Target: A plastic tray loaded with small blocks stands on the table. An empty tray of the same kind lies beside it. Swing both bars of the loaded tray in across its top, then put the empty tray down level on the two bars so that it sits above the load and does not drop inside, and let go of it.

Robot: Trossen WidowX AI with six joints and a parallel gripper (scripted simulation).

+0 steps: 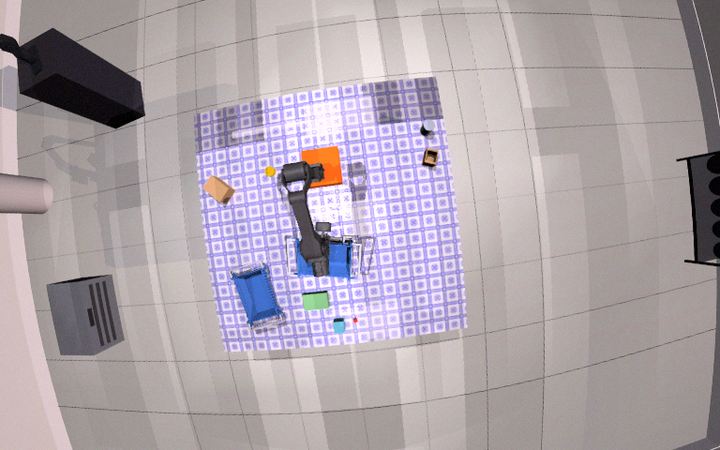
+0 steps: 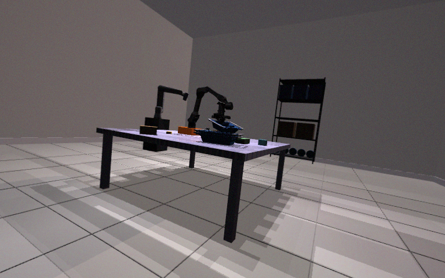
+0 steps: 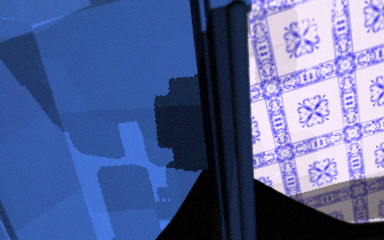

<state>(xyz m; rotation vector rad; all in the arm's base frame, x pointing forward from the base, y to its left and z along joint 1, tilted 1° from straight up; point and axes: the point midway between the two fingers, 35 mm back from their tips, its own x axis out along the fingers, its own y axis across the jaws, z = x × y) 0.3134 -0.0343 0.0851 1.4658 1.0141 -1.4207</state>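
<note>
Right now my gripper tip is 7 cm short of the blue tray, 2 cm to the left of it and 1 cm below it. The rest, counted from my gripper tip: yellow disc (41 cm behind, 19 cm to the right, 10 cm below); teal block (41 cm ahead, 9 cm below, 6 cm to the right); green block (26 cm ahead, 14 cm to the right, 9 cm below).
</note>
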